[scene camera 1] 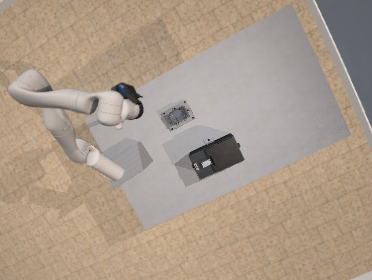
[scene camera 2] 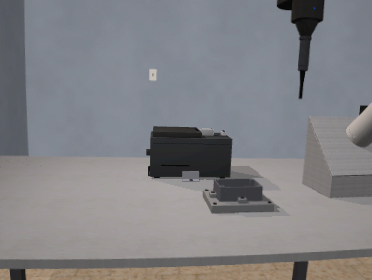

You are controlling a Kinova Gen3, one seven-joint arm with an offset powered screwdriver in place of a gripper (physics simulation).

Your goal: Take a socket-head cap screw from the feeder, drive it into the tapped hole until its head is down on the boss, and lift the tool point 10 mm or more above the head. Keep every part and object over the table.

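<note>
The black screw feeder (scene camera 1: pixel 227 152) (scene camera 2: pixel 190 157) stands on the table (scene camera 1: pixel 270 75) (scene camera 2: pixel 100 215). A small light bracket (scene camera 2: pixel 190 176) stands at its front. The workpiece, a dark open box on a grey base plate (scene camera 1: pixel 176 115) (scene camera 2: pixel 237 191), lies apart from the feeder, with small bosses and dark holes around the box. Which hole is the tapped one, I cannot tell. My screwdriver (scene camera 2: pixel 300 97) points straight down, high above the table, to the right of the workpiece in the scene camera 2 view. No screw shows at its thin tip. In the scene camera 1 view the tip is hidden under the arm.
A grey sloped block (scene camera 1: pixel 131 159) (scene camera 2: pixel 320 160) stands near the arm's base (scene camera 1: pixel 107 166). The arm (scene camera 1: pixel 65 99) bends out over the table's edge. In the scene camera 2 view, the block stands right of the workpiece. A wall with a small white plate (scene camera 2: pixel 153 75) rises behind.
</note>
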